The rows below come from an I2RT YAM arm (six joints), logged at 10 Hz.
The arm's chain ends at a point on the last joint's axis. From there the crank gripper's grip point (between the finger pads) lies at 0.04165 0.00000 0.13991 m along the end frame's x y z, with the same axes.
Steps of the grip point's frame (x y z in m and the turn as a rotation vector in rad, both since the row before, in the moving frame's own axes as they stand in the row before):
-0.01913 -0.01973 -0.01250 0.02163 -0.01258 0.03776
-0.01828 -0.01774 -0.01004 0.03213 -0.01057 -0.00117
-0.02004 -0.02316 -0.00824 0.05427 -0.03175 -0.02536
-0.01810 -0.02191 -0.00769 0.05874 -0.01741 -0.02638
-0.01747 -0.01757 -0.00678 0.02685 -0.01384 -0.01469
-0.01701 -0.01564 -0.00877 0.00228 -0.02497 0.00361
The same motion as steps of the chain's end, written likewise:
-0.01739 -0.01824 -0.01300 0.02163 -0.01258 0.03776
-0.01680 -0.01319 -0.01040 0.03213 -0.01057 -0.00117
-0.01547 -0.01454 -0.00926 0.05427 -0.03175 -0.02536
-0.01554 -0.01261 -0.00812 0.05874 -0.01741 -0.02638
-0.01550 -0.01321 -0.00728 0.02685 -0.01384 -0.01469
-0.01350 -0.01546 -0.00977 0.00228 -0.02497 0.00361

